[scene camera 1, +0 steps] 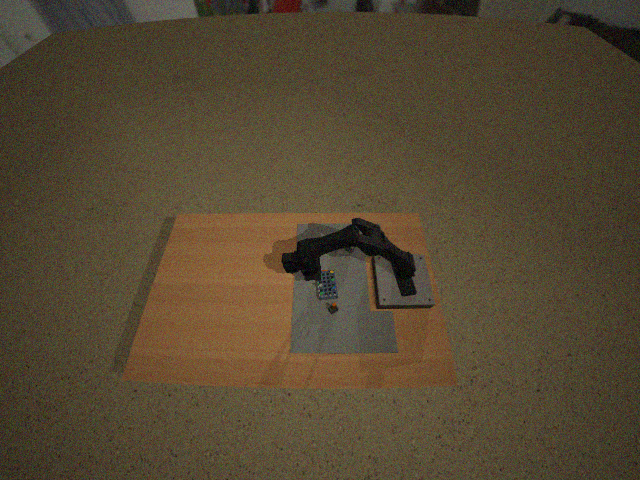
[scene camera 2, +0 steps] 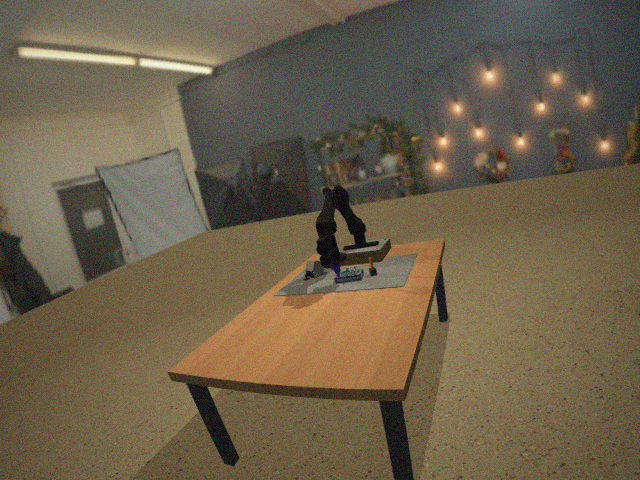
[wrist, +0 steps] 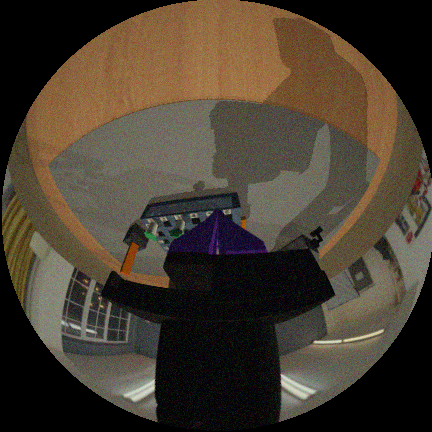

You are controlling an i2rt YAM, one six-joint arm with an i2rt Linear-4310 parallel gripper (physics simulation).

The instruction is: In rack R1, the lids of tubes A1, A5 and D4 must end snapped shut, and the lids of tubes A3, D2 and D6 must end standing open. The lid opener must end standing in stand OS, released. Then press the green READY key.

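Where they show: gripper, fingertip midpoint: (scene camera 1: 316,276) (scene camera 2: 338,275) (wrist: 217,214); arm's base at its link origin: (scene camera 1: 402,274) (scene camera 2: 361,246).
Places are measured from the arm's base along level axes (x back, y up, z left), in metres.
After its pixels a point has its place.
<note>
The blue-grey rack R1 (scene camera 1: 327,297) {x -0.352, y -0.052, z 0.034 m} (scene camera 2: 349,279) {x -0.380, y -0.053, z -0.020 m} (wrist: 192,204) {x -0.382, y -0.053, z -0.031 m} stands on the mat, holding several small tubes. Some green lids (wrist: 150,235) {x -0.377, y -0.013, z 0.021 m} show; the tube labels and most lid states are too small to read. My gripper (scene camera 2: 336,270) {x -0.389, y -0.022, z -0.064 m} (wrist: 217,214) {x -0.389, y -0.022, z -0.064 m} is shut and empty. Its purple fingertips are over or beside the rack's end and hide part of it in the wrist view; their height is unclear. The lid opener's orange handle (scene camera 2: 370,262) {x -0.342, y 0.003, z 0.089 m} (wrist: 129,259) {x -0.336, y 0.000, z 0.087 m} stands upright in a dark stand (scene camera 1: 332,309) {x -0.341, y -0.030, z 0.097 m} (scene camera 2: 372,271) {x -0.355, y -0.038, z 0.092 m} (wrist: 135,236) {x -0.347, y -0.038, z 0.081 m}, apart from the gripper. The green READY key cannot be made out.
A grey angular object with a black part (scene camera 2: 312,269) {x -0.253, y -0.014, z -0.230 m} (wrist: 299,243) {x -0.221, y -0.058, z -0.237 m} stands on the mat (scene camera 1: 330,335) {x -0.366, y -0.062, z 0.199 m} (scene camera 2: 395,276) {x -0.410, y -0.061, z 0.202 m}, on the rack's other side from the stand. A small orange thing (scene camera 1: 331,271) {x -0.316, y -0.012, z -0.073 m} (wrist: 243,220) {x -0.356, y -0.038, z -0.094 m} shows at the rack's end. The arm's grey base plate (scene camera 1: 387,294) {x -0.094, y 0.002, z 0.079 m} (scene camera 2: 383,250) {x -0.076, y -0.023, z 0.130 m} is behind.
</note>
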